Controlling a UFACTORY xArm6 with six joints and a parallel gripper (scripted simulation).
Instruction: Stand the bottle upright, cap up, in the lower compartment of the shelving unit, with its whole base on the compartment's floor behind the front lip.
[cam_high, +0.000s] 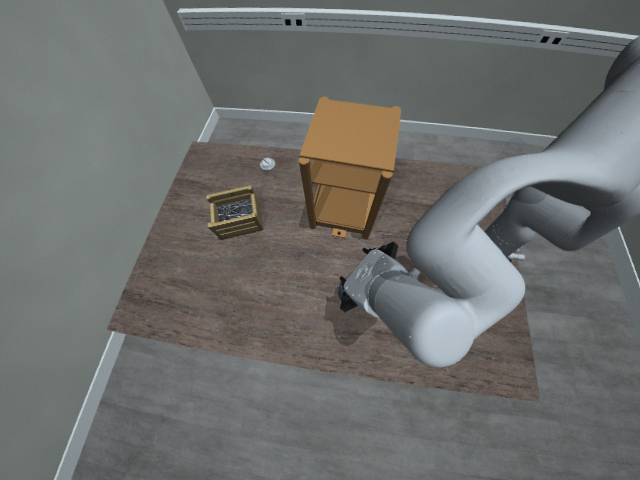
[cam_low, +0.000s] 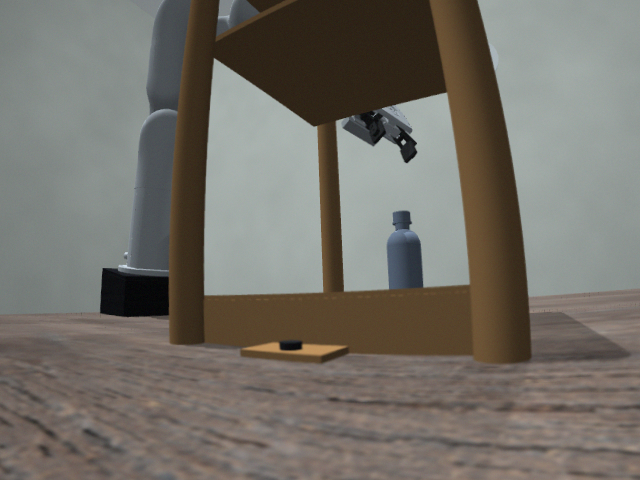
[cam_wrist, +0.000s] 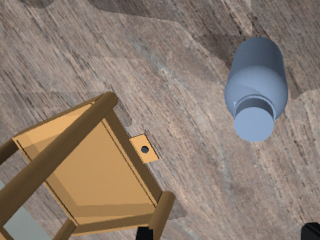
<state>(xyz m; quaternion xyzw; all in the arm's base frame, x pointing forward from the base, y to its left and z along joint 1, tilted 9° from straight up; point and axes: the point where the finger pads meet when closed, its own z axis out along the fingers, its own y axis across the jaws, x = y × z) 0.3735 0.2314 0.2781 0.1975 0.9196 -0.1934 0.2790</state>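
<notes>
My gripper is now 20 cm above the bottle. Also, from my hand: shelving unit 33 cm to the right, 12 cm below, 8 cm ahead; white ball 45 cm to the right, 45 cm ahead, 29 cm below.
</notes>
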